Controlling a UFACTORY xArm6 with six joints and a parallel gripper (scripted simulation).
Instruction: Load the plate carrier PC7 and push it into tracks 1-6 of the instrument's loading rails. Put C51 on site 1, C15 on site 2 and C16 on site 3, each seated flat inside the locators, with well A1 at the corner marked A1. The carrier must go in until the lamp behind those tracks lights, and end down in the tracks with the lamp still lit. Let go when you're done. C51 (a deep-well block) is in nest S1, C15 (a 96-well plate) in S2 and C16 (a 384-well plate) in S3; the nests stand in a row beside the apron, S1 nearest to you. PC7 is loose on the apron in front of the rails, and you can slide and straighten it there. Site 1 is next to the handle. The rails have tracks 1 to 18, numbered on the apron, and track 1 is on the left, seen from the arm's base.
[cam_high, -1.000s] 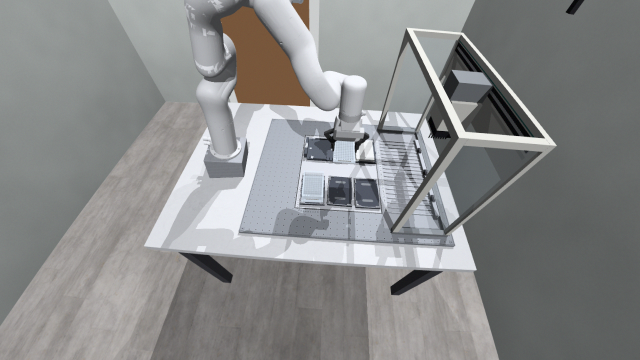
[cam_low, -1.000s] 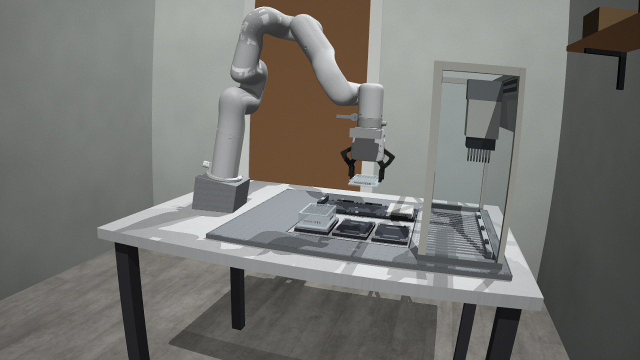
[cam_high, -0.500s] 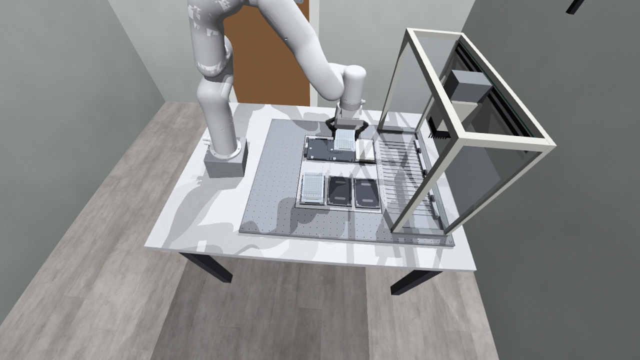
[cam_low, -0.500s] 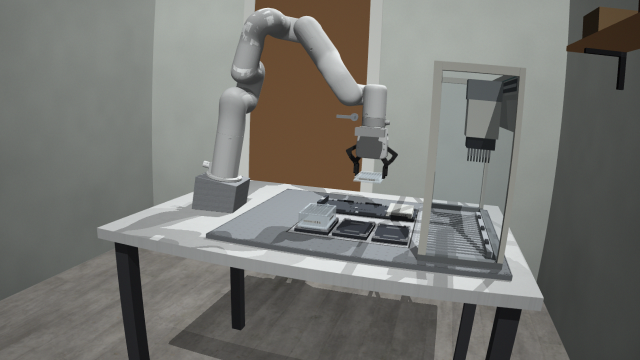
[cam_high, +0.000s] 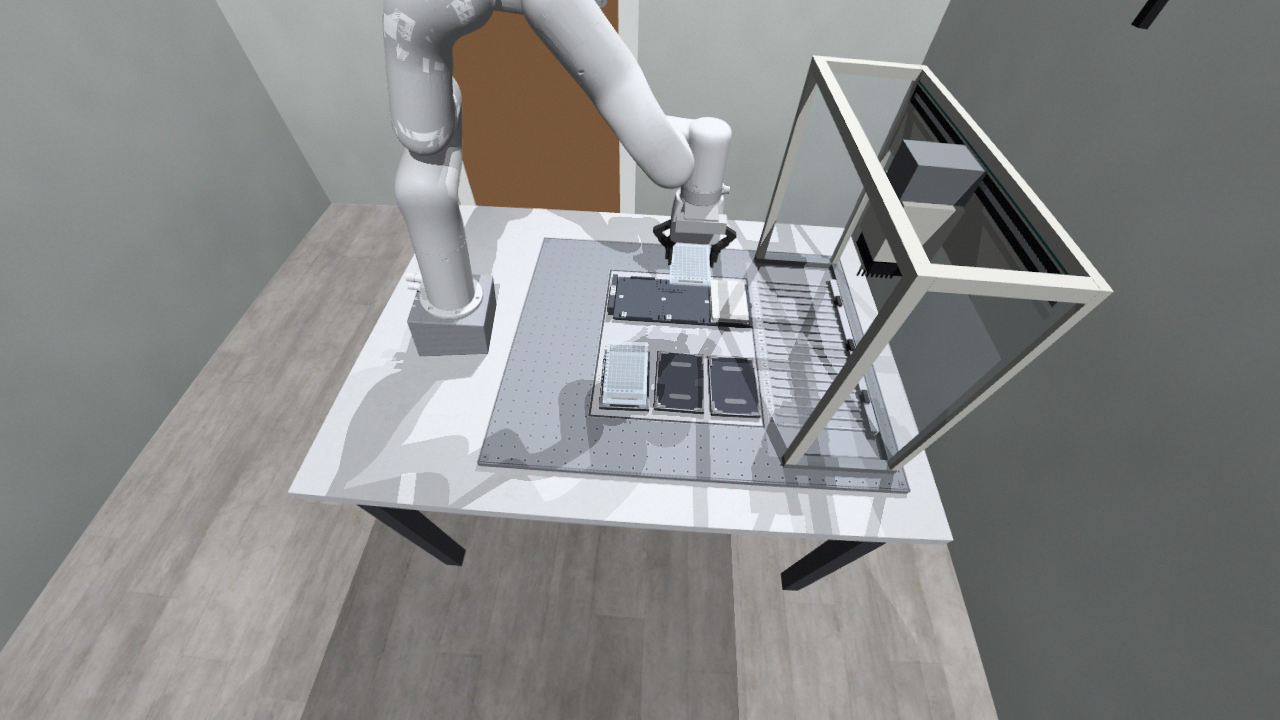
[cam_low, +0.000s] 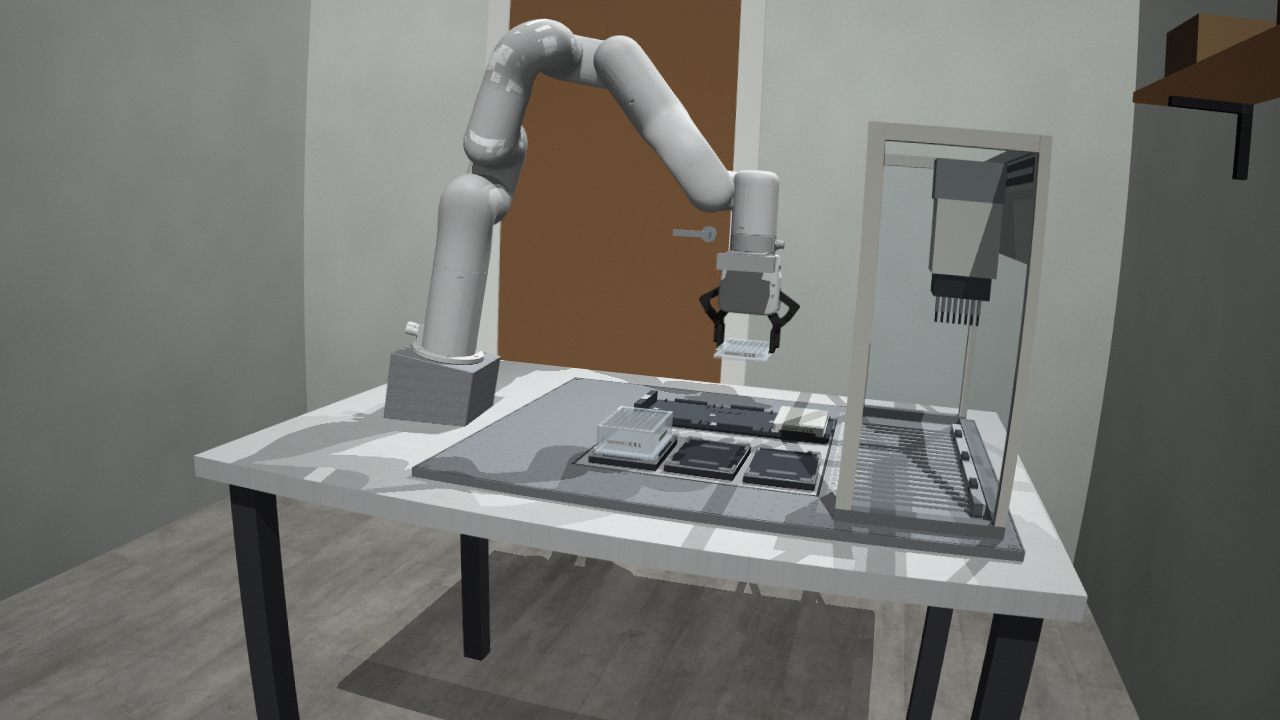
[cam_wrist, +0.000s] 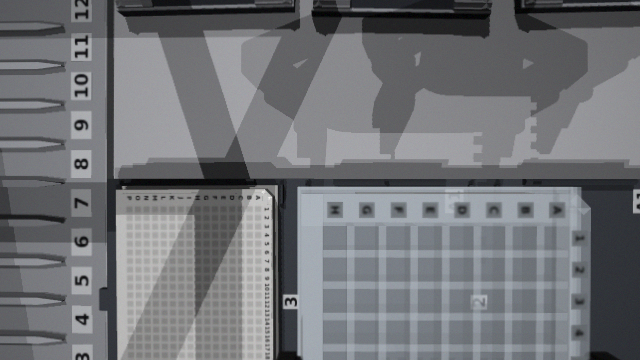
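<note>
The dark carrier PC7 is 1 cm behind my hand and 12 cm below it. Also, from my hand: front post: 20 cm ahead, 39 cm to the right, 11 cm above; then nest S3: 10 cm ahead, 23 cm to the right, 13 cm below; then nest S2: 1 cm behind, 23 cm to the right, 13 cm below.
</note>
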